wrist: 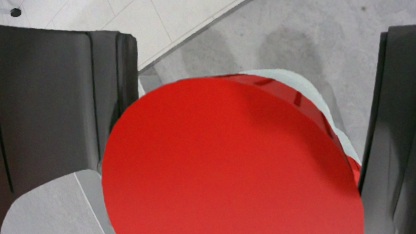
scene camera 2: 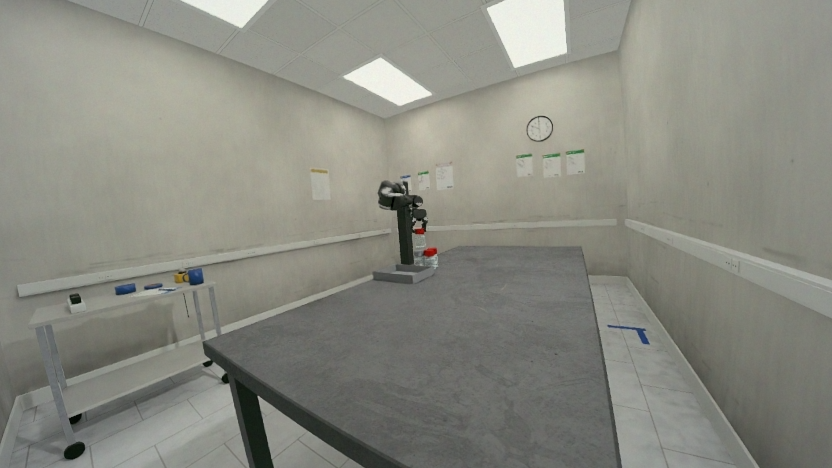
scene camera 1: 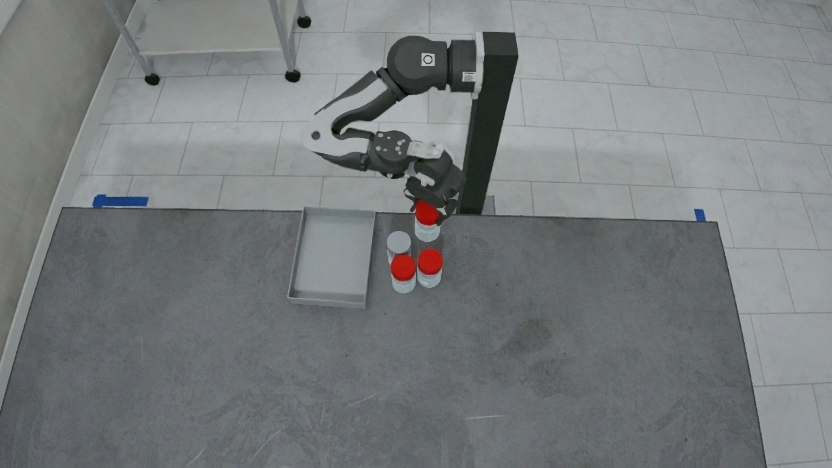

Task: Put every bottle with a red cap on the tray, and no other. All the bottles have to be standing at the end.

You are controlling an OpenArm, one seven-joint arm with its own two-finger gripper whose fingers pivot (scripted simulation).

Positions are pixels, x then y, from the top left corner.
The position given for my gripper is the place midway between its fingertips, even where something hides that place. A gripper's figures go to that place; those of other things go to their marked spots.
My gripper (scene camera 1: pixel 430 209): 110 cm from the lens. A bottle (scene camera 1: pixel 426 230) is 111 cm from the lens. A grey tray (scene camera 1: pixel 331 260) is 128 cm from the lens. A bottle (scene camera 1: pixel 429 269) is 115 cm from the lens. A bottle (scene camera 1: pixel 403 267) is 115 cm from the lens.
